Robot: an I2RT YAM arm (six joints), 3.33 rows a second.
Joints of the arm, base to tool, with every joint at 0 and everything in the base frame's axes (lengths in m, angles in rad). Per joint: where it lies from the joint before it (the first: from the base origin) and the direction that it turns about. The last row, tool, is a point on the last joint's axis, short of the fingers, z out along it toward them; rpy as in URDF.
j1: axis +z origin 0 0 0.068
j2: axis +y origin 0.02 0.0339 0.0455
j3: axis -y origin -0.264 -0.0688 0
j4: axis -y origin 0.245 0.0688 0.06
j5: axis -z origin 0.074 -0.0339 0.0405
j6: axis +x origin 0.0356 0 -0.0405
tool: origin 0 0 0 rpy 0 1.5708 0
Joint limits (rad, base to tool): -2.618..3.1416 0..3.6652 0..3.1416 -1.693..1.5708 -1.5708..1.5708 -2.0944..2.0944
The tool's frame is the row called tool.
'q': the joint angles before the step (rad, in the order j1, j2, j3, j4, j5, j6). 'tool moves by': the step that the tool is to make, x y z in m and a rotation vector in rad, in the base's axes. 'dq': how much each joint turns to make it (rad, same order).
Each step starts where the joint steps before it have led.
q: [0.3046 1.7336 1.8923 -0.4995 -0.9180 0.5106]
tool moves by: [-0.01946 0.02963 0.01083 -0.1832 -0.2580 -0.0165]
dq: [0.1034 -0.0058 0.0640 -0.1079 0.2052 -0.2960]
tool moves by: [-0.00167 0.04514 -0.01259 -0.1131 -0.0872 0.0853]
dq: [0.1110 0.0837 0.0780 -0.0612 0.0797 -0.1511]
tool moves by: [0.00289 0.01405 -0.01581 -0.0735 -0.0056 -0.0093]
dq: [0.0309 0.0328 -0.0001 -0.0274 0.0660 -0.0489]
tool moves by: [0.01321 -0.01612 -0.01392 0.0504 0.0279 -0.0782]
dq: [-0.0500 -0.0302 -0.1152 0.1270 -0.0019 0.0761]
